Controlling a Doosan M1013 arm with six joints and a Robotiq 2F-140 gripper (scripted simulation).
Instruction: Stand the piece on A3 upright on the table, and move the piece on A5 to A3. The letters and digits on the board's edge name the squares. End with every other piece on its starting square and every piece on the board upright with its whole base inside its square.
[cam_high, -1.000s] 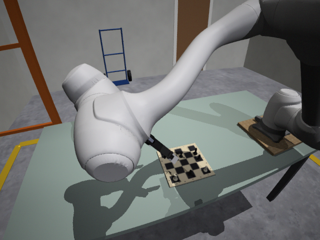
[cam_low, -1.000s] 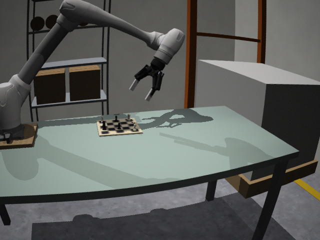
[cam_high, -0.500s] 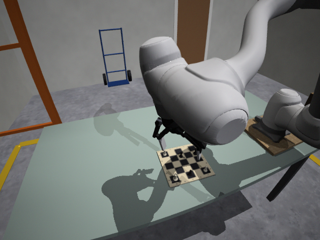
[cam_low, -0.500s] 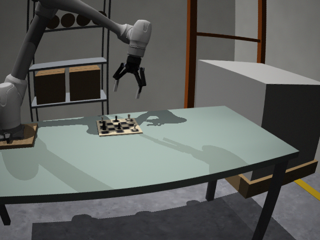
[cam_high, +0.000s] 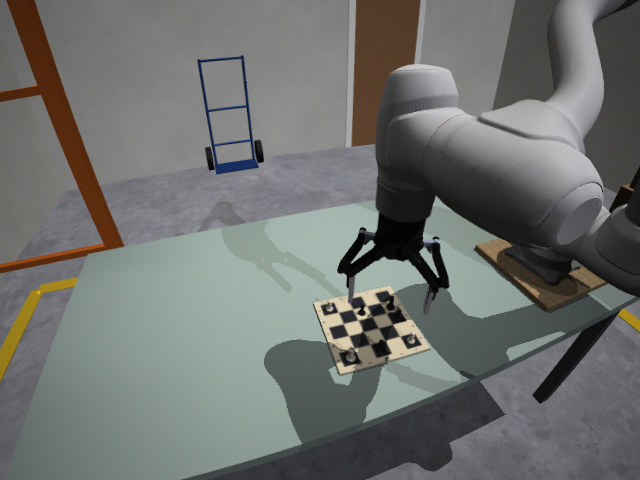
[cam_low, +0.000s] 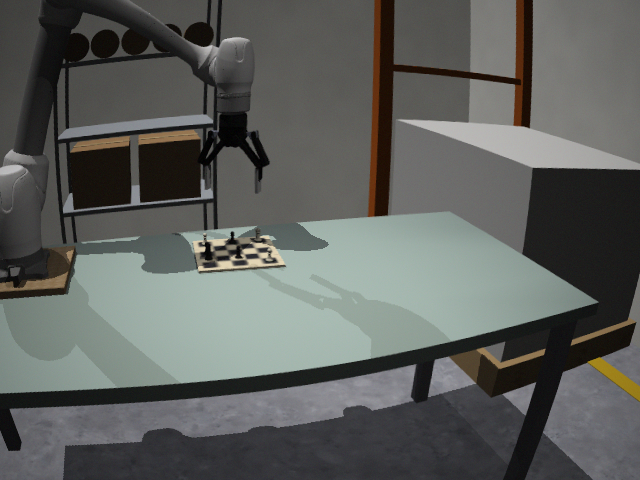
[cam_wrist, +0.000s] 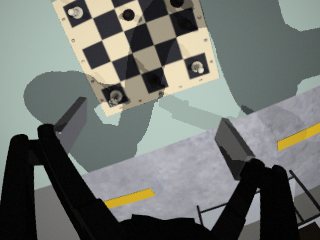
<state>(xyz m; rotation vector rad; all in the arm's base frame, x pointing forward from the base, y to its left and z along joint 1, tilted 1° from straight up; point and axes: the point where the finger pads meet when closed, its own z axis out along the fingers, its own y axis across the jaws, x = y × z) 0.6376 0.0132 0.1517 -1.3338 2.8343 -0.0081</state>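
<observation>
Now: the chessboard 2 cm behind my hand, 7 cm to the right of it and 16 cm below it.
</observation>
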